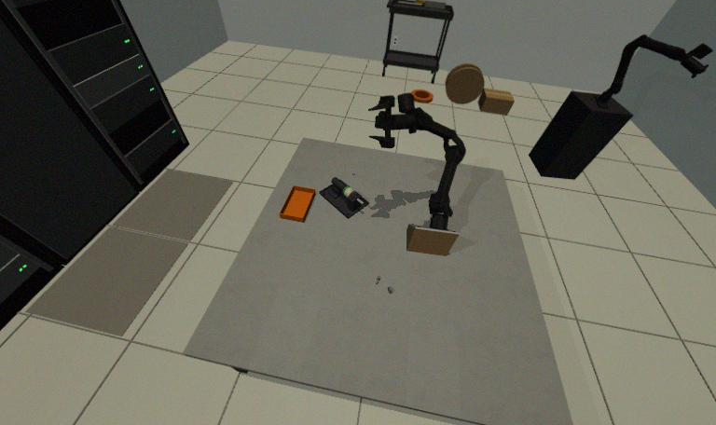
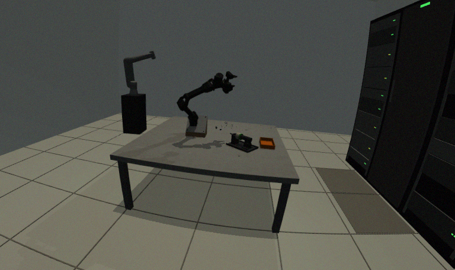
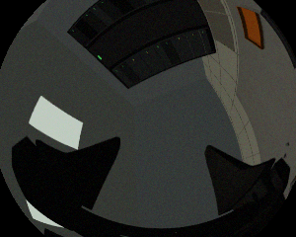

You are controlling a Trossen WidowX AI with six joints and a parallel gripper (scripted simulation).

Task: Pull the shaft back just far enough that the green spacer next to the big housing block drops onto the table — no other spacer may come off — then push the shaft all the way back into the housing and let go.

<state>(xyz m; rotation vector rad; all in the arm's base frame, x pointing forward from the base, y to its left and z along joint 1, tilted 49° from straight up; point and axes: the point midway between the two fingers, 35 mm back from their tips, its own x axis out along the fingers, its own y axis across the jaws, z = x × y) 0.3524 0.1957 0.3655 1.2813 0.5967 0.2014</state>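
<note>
Right now my gripper tip is 450 mm above the pale spacer, 70 mm to the left of it and 50 mm short of it. From my gripper tip the other things lie so: orange tray: 520 mm below, 320 mm ahead, 30 mm to the right; then grey shaft: 450 mm below, 70 mm to the right, 60 mm ahead.
</note>
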